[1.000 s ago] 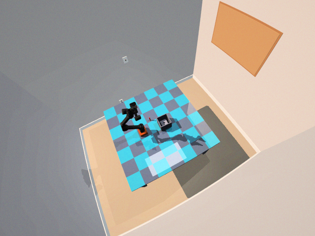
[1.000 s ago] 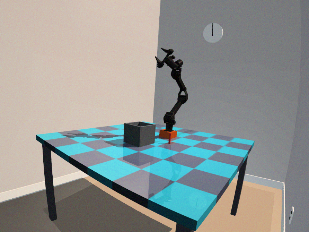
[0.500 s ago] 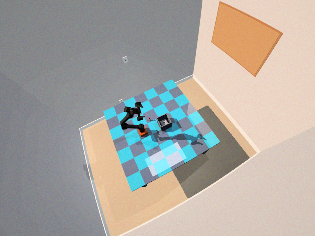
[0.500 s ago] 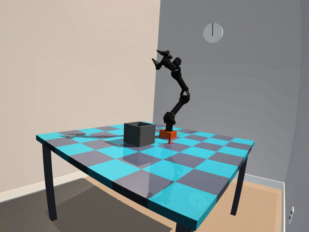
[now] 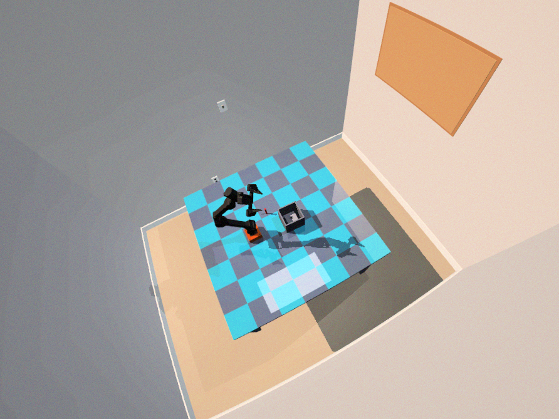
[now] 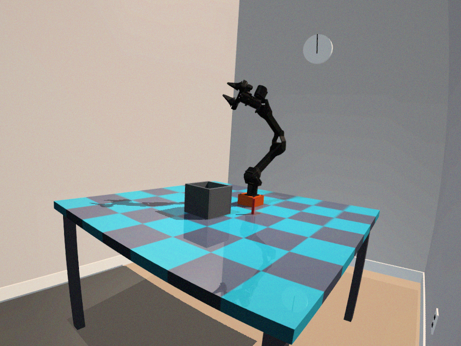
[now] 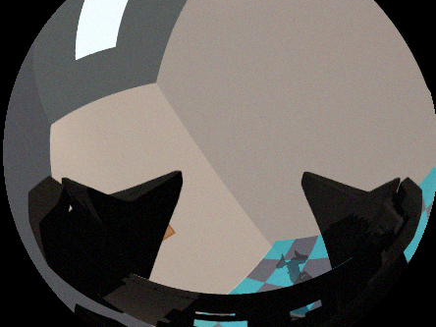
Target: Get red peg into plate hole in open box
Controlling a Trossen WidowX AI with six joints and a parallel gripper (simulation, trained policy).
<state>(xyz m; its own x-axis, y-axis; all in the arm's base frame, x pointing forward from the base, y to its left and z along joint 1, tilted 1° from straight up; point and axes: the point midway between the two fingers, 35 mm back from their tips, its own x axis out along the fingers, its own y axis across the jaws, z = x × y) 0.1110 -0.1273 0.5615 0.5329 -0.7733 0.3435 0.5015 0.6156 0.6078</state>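
Right now my gripper tip is 50 mm short of the red peg, 250 mm to the right of it and 590 mm above it. The rest, counted from my gripper tip: grey plate 190 mm ahead, 80 mm to the left, 590 mm below.
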